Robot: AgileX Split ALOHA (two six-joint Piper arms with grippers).
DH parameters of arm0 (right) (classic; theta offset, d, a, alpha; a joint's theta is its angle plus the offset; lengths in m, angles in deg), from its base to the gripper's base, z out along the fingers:
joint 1: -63.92 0.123 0 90
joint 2: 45.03 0 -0.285 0
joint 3: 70.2 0 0.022 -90
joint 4: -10.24 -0.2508 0 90
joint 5: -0.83 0 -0.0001 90
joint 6: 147.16 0.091 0 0
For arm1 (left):
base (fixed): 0 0 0 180
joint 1: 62.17 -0.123 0 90
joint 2: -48.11 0 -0.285 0
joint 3: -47.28 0 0.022 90
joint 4: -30.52 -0.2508 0 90
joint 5: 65.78 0 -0.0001 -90
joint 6: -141.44 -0.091 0 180
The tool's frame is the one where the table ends.
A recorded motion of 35 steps. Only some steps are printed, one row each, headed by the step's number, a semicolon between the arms.
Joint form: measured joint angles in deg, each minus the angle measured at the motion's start. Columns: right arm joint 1, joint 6, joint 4, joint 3, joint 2, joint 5; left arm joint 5, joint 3, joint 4, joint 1, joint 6, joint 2.
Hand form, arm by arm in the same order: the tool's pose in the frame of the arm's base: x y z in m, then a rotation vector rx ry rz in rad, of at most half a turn. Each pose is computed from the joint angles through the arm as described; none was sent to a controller.
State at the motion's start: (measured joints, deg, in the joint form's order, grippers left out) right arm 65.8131 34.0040 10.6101 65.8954 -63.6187 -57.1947; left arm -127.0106 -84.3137 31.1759 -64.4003 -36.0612 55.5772
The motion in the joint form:
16: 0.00 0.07 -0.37 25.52 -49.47 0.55; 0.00 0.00 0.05 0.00 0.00 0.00
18: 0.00 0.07 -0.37 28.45 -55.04 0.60; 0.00 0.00 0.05 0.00 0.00 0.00
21: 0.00 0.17 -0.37 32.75 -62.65 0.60; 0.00 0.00 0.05 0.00 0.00 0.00
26: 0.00 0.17 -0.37 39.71 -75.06 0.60; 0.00 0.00 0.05 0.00 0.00 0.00
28: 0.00 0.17 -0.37 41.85 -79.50 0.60; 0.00 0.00 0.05 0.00 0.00 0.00
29: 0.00 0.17 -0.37 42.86 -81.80 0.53; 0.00 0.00 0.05 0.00 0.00 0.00
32: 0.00 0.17 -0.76 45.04 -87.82 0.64; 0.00 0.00 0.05 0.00 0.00 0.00
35: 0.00 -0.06 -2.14 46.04 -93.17 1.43; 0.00 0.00 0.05 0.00 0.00 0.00
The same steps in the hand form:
16: 0.1959 0.0065 0.3513 -0.0144 2.5119 0.0223; -0.0063 -0.0012 0.2774 -0.0836 2.0421 -0.0177
18: 0.2201 0.0073 0.3465 -0.0147 2.5571 0.0210; -0.0063 -0.0012 0.2774 -0.0836 2.0421 -0.0177
21: 0.2536 0.0084 0.3375 -0.0128 2.6149 0.0199; -0.0063 -0.0012 0.2774 -0.0836 2.0421 -0.0177
26: 0.3074 0.0102 0.3123 -0.0132 2.7100 0.0167; -0.0063 -0.0012 0.2774 -0.0836 2.0421 -0.0177
28: 0.3253 0.0108 0.2985 -0.0134 2.7502 0.0154; -0.0063 -0.0012 0.2774 -0.0836 2.0421 -0.0177
29: 0.3340 0.0110 0.2902 -0.0135 2.7739 0.0145; -0.0063 -0.0012 0.2774 -0.0836 2.0421 -0.0177
32: 0.3551 0.0123 0.2647 -0.0099 2.8391 0.0211; -0.0063 -0.0012 0.2774 -0.0836 2.0421 -0.0177
35: 0.3706 0.0146 0.2358 0.0002 2.9015 0.0496; -0.0063 -0.0012 0.2774 -0.0836 2.0421 -0.0177

